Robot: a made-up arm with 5 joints.
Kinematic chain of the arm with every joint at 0, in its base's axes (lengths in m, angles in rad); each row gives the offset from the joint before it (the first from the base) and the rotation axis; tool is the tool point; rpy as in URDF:
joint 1: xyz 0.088 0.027 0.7 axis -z
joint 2: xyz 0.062 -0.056 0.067 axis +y
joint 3: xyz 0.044 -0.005 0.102 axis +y
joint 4: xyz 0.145 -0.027 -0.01 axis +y
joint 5: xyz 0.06 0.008 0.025 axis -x
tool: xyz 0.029 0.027 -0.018 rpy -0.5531 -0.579 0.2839
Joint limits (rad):
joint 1: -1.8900..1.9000
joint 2: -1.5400..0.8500
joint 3: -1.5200..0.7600
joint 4: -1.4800..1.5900
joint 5: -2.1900..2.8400
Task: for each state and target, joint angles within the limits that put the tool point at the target. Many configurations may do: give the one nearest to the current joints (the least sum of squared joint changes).
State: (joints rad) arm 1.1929 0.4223 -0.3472 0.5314 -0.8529
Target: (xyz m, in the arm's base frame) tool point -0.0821 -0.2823 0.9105
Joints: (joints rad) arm 1.9000 -0.0302 -0.2016 0.5918 -1.5322
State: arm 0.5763 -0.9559 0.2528 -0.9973 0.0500
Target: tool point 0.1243 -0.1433 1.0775
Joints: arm 1.0070 -0.4574 -0.4872 -0.4791 0.3316
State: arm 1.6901 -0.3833 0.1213 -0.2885 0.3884
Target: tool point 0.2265 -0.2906 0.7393
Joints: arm 0.9808 0.3222 0.1929 -0.1862 0.3799
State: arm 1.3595 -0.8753 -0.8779 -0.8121 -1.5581
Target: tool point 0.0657 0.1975 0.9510
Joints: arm 1.7988 -1.0550 -1.0132 -0.9224 -1.5046
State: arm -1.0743 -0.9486 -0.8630 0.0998 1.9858
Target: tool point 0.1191 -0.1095 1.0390
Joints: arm -0.9738 -1.5160 -0.5307 0.4890 1.7472
